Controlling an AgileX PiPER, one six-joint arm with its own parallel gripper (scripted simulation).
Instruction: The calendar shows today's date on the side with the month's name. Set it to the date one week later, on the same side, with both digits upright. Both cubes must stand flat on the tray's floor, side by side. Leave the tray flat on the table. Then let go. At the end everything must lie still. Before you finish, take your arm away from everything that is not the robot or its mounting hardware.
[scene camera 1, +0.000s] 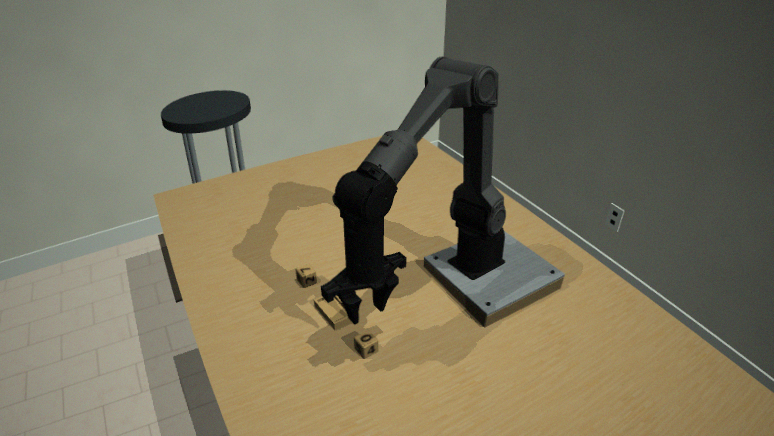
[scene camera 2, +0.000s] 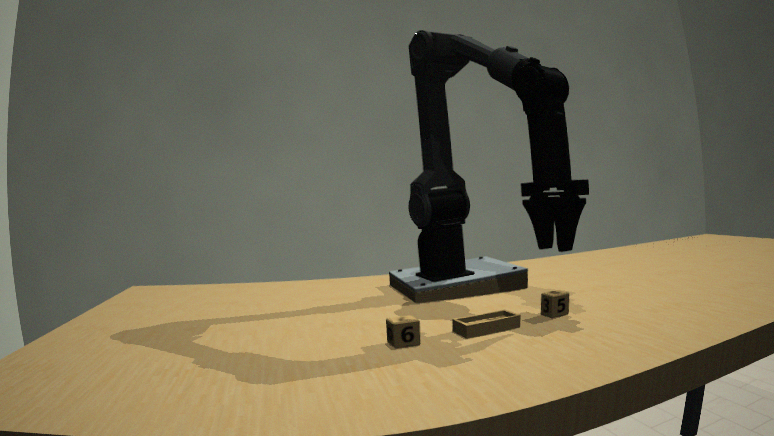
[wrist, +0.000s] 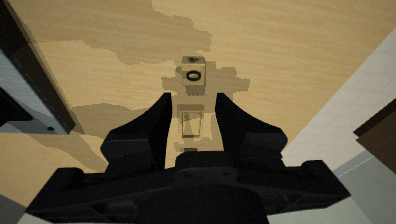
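A small wooden tray (scene camera 2: 489, 323), which also appears at (scene camera 1: 335, 310) and (wrist: 191, 116), shares the scene with a wooden digit cube (scene camera 2: 404, 331). The robot's own gripper (scene camera 2: 555, 249) is visible as well, appearing again at (scene camera 1: 366, 313) and (wrist: 194, 101).
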